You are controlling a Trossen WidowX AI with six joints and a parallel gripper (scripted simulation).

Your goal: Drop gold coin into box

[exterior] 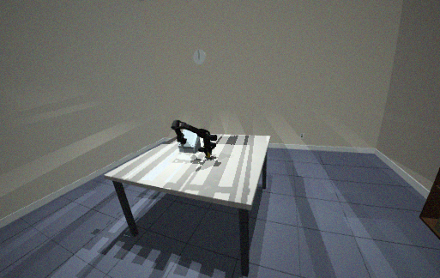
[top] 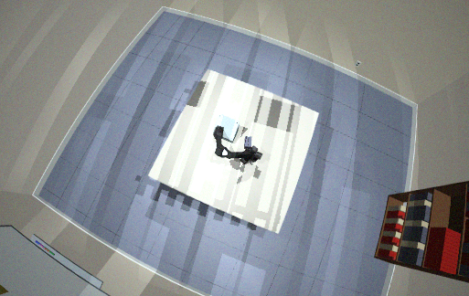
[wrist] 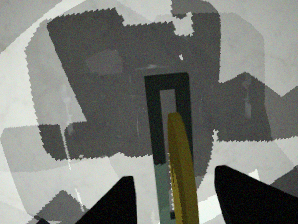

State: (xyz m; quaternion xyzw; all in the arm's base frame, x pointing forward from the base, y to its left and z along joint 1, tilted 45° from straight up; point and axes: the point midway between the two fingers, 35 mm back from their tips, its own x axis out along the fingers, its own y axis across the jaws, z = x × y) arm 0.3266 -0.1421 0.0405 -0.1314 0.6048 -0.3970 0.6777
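Now: the gold coin right at my gripper tip.
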